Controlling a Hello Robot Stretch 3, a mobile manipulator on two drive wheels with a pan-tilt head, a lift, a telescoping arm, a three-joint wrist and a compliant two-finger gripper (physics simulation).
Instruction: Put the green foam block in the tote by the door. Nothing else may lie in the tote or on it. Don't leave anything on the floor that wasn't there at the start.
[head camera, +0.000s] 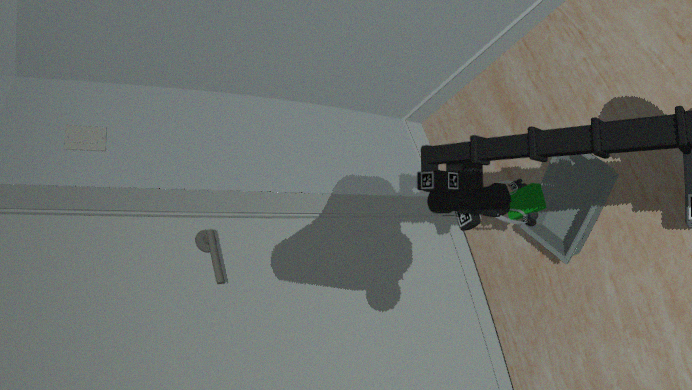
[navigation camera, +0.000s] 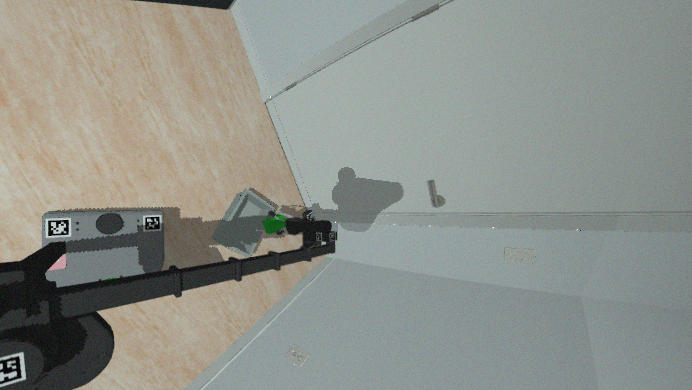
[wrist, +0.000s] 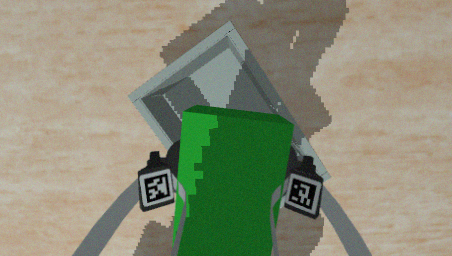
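Observation:
The green foam block is between the fingertips of my gripper, which is shut on it. The grey tote stands on the floor near the door. In the head and navigation views the block overlaps the door-side part of the tote. In the wrist view the block covers the near part of the tote's opening; the visible part of its inside holds no object. How high the block is above the rim is hard to tell.
The door has a lever handle. A side wall meets the door's wall in a corner close to the tote. My arm reaches over the floor, and my base stands behind the tote.

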